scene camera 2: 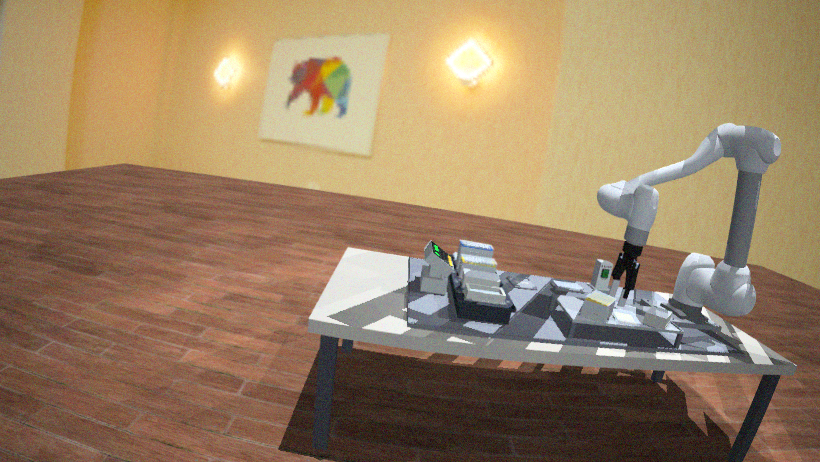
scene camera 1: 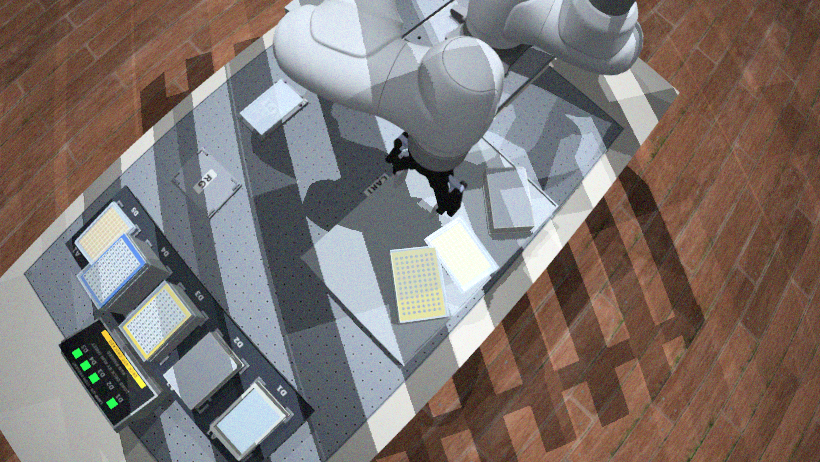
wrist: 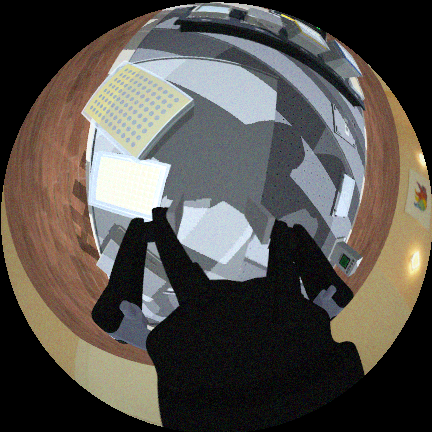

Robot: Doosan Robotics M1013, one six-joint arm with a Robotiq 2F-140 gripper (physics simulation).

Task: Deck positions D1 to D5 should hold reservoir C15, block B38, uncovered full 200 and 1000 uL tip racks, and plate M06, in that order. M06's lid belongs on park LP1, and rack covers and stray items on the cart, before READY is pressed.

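Observation:
My gripper is open and empty above the cart, beside its label. In scene camera 1, a light-blue reservoir sits at D1 and a plain grey-white block at D2. A yellow-rimmed tip rack at D3 and a blue-rimmed tip rack at D4 show their tips. A cream-welled plate is at D5. The park LP1 shows as a pale rectangle; I cannot tell whether a clear lid lies on it. The status panel shows green for D1, D3, D4, D5, none for D2.
A yellow perforated rack, a pale yellow plate and a grey-white box stand on the cart. The RG spot lies between deck and LP1. A small device with a green screen stands behind the gripper.

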